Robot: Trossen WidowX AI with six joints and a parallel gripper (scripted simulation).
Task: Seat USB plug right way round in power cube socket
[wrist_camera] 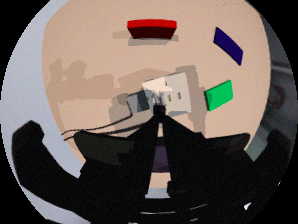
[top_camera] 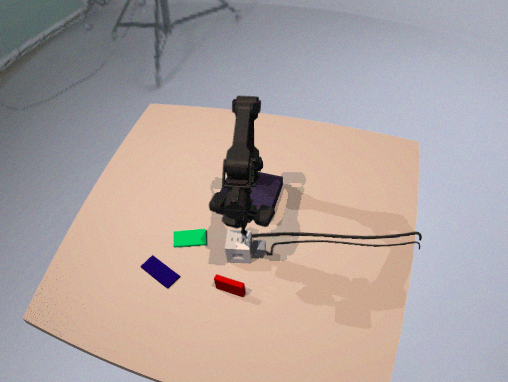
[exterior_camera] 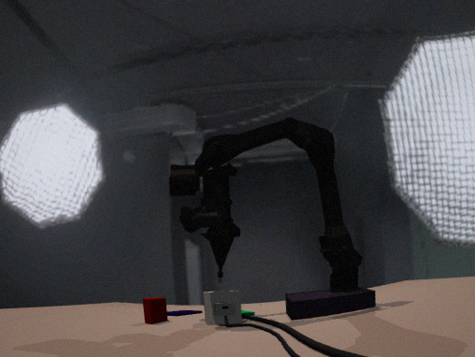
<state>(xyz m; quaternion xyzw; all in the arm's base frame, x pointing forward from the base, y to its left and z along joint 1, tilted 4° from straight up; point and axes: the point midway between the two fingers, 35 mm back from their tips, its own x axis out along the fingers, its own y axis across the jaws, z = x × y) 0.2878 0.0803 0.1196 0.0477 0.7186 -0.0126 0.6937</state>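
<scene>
Right now the dark USB plug is 2 cm below my gripper tip. Also, from my gripper tip: flat blue block (25 cm to the right, 17 cm ahead, 13 cm below); green block (21 cm to the right, 13 cm below); red block (16 cm ahead, 11 cm below).
</scene>
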